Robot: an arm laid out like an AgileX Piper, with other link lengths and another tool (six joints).
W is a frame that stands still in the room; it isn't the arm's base.
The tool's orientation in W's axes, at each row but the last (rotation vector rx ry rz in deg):
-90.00, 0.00, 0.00
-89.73, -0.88, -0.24
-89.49, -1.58, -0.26
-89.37, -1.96, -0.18
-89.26, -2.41, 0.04
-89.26, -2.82, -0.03
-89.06, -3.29, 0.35
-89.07, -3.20, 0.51
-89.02, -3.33, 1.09
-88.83, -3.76, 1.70
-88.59, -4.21, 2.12
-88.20, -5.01, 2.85
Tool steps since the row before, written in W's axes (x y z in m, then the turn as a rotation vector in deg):
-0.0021, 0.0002, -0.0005, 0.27, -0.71, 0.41
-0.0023, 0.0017, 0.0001, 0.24, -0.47, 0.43
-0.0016, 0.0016, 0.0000, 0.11, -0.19, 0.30
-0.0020, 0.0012, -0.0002, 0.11, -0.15, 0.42
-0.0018, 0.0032, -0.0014, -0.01, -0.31, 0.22
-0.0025, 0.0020, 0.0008, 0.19, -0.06, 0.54
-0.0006, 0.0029, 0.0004, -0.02, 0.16, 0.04
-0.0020, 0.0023, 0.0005, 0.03, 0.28, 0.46
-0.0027, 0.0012, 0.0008, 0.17, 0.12, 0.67
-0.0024, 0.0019, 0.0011, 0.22, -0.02, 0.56
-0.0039, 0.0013, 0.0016, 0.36, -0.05, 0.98
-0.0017, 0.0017, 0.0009, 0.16, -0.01, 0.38
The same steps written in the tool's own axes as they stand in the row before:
-0.0021, 0.0005, 0.0002, 0.27, -0.41, -0.71
-0.0023, -0.0001, 0.0017, 0.24, -0.43, -0.47
-0.0016, 0.0000, 0.0016, 0.11, -0.30, -0.19
-0.0020, 0.0002, 0.0012, 0.12, -0.42, -0.15
-0.0017, 0.0014, 0.0032, -0.01, -0.22, -0.31
-0.0024, -0.0009, 0.0021, 0.21, -0.53, -0.06
-0.0005, -0.0004, 0.0029, -0.01, -0.04, 0.16
-0.0019, -0.0005, 0.0024, 0.06, -0.45, 0.29
-0.0026, -0.0008, 0.0013, 0.19, -0.66, 0.12
-0.0023, -0.0011, 0.0021, 0.23, -0.56, -0.02
-0.0038, -0.0017, 0.0016, 0.38, -0.97, -0.05
-0.0015, -0.0009, 0.0019, 0.17, -0.38, -0.01

